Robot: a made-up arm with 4 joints. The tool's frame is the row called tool. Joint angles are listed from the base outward.
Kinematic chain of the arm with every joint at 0, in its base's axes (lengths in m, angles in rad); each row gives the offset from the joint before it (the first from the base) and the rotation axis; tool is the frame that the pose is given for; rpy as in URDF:
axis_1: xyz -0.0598 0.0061 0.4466 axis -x
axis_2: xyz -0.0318 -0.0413 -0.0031 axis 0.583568 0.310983 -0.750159
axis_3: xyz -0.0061 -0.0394 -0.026 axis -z
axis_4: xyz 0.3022 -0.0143 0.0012 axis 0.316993 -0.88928 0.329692
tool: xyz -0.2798 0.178 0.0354 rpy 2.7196 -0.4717 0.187
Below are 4 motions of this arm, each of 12 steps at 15 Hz.
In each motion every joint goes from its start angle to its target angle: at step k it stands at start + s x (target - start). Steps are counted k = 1, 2, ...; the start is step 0. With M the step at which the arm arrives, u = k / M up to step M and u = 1 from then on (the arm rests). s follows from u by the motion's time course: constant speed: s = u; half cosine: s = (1 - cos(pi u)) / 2; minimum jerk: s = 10 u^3 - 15 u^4 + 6 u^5.
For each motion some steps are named. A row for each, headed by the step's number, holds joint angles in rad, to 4 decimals.
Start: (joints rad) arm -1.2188 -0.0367 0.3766 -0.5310
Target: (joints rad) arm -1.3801 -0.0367 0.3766 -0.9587
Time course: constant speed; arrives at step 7
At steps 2, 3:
2: -1.2649 -0.0367 0.3766 -0.6532
3: -1.2879 -0.0367 0.3766 -0.7143

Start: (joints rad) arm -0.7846 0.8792 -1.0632 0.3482
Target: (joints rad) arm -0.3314 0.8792 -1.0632 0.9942
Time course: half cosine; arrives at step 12
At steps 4, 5, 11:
4: -0.6713 0.8792 -1.0632 0.5097
5: -0.6166 0.8792 -1.0632 0.5876
11: -0.3391 0.8792 -1.0632 0.9832

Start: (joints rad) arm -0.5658 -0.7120 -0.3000 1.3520
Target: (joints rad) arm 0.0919 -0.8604 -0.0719 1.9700
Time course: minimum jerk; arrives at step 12
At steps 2, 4, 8, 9, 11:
2: -0.5425 -0.7173 -0.2919 1.3739
4: -0.4278 -0.7431 -0.2521 1.4817
8: -0.0461 -0.8293 -0.1198 1.8403
9: 0.0238 -0.8450 -0.0955 1.9060
11: 0.0886 -0.8596 -0.0731 1.9669

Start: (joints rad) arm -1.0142 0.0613 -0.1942 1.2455
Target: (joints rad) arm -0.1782 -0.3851 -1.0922 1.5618
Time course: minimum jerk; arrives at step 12
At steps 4, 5, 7, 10, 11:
4: -0.8387 -0.0324 -0.3827 1.3119
5: -0.7244 -0.0934 -0.5055 1.3551
7: -0.4680 -0.2304 -0.7809 1.4522
10: -0.2079 -0.3693 -1.0603 1.5506
11: -0.1825 -0.3828 -1.0876 1.5602

